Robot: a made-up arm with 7 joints.
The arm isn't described. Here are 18 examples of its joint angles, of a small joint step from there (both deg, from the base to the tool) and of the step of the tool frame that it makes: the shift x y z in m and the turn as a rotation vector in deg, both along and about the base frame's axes.
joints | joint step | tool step
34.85 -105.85 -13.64 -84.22 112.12 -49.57 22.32 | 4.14 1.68 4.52 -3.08 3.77 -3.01 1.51 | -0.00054 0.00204 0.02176 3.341 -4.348 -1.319
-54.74 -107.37 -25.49 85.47 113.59 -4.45 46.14 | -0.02 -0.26 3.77 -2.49 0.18 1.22 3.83 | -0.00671 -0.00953 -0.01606 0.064 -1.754 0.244
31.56 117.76 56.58 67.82 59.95 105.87 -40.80 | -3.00 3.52 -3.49 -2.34 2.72 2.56 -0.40 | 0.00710 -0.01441 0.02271 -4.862 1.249 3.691
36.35 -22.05 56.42 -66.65 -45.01 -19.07 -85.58 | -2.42 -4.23 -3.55 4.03 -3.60 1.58 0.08 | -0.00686 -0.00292 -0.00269 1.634 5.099 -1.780
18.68 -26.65 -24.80 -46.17 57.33 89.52 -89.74 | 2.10 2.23 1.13 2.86 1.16 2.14 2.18 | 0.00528 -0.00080 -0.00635 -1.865 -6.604 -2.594
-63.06 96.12 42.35 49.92 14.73 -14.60 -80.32 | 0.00 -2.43 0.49 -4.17 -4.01 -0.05 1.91 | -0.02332 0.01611 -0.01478 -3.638 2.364 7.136
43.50 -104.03 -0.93 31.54 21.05 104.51 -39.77 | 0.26 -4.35 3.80 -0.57 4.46 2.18 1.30 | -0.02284 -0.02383 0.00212 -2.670 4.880 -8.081
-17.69 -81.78 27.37 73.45 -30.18 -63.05 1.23 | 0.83 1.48 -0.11 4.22 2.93 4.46 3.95 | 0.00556 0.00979 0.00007 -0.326 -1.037 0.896
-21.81 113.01 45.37 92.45 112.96 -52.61 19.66 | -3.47 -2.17 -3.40 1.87 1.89 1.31 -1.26 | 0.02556 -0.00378 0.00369 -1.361 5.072 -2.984
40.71 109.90 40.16 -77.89 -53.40 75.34 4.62 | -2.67 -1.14 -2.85 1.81 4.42 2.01 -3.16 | -0.00819 -0.00834 0.01681 -1.116 5.087 -3.066
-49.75 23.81 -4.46 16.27 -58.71 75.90 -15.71 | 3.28 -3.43 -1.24 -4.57 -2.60 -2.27 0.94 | 0.00320 0.00223 -0.00920 -0.795 -0.152 2.613
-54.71 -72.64 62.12 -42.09 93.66 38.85 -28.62 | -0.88 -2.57 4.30 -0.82 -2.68 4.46 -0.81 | 0.00453 -0.01851 0.01354 -5.960 7.843 -1.741
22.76 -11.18 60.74 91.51 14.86 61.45 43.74 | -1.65 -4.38 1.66 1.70 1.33 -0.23 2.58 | 0.05131 -0.01029 -0.01693 -2.041 -2.800 -8.668
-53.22 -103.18 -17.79 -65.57 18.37 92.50 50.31 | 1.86 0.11 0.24 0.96 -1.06 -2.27 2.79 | 0.00908 0.00113 0.02189 -3.802 -0.993 0.318
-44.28 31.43 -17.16 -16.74 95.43 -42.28 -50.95 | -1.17 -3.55 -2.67 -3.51 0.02 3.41 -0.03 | 0.00464 0.00547 -0.00813 0.278 2.174 2.954
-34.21 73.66 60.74 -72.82 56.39 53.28 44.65 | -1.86 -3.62 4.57 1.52 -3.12 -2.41 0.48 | 0.01205 0.00748 -0.00627 -6.382 -1.306 -6.181
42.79 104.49 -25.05 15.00 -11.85 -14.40 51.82 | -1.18 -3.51 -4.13 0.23 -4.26 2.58 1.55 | -0.00631 0.03540 0.02309 -5.971 -1.852 1.176
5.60 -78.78 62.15 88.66 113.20 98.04 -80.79 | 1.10 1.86 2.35 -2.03 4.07 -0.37 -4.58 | 0.00688 0.00206 0.01236 1.759 1.752 -0.017
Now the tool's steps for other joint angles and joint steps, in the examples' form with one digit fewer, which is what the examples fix.
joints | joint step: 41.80 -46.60 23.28 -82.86 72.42 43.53 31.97 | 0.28 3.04 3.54 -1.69 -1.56 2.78 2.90
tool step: -0.0022 0.0033 0.0147 -6.47 1.30 0.64
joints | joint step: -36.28 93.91 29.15 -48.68 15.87 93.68 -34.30 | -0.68 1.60 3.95 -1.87 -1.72 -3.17 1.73
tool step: 0.0056 0.0077 -0.0049 -0.99 -1.30 -2.85
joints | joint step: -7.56 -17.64 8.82 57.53 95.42 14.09 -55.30 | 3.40 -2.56 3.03 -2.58 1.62 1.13 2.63
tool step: -0.0037 -0.0046 -0.0018 -1.03 -4.26 -3.81
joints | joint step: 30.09 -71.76 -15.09 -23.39 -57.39 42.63 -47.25 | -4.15 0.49 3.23 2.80 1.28 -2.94 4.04
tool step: 0.0135 -0.0184 -0.0187 -8.70 2.70 -6.39
